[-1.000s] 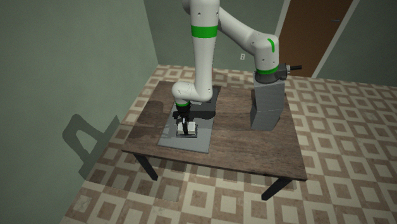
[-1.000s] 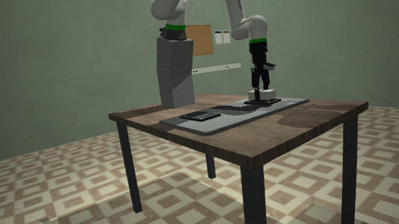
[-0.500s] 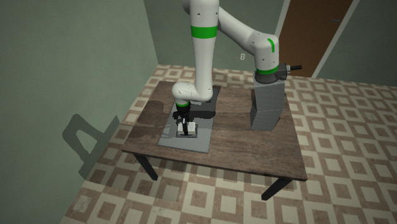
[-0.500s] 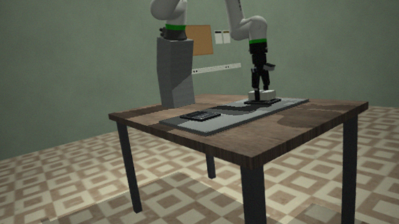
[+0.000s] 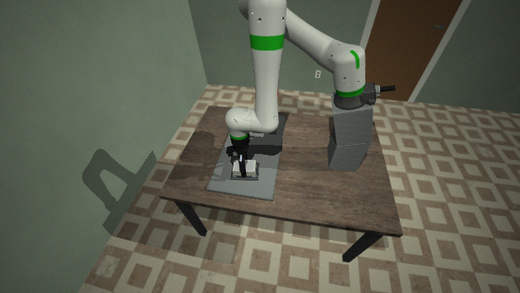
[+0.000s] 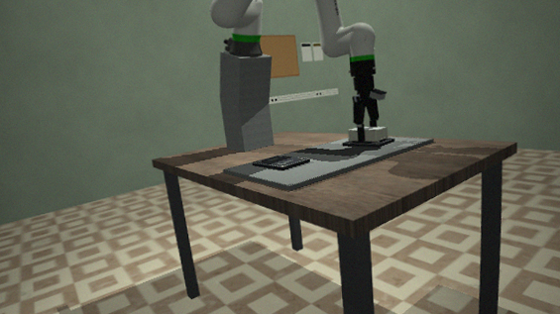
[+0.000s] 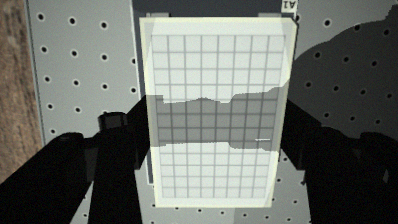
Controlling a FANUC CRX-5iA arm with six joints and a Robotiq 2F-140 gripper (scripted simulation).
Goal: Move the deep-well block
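Right now my hand is 4 cm above the plate nest. The rest, counted from my hand: white 96-well deep-well block (1 cm below).
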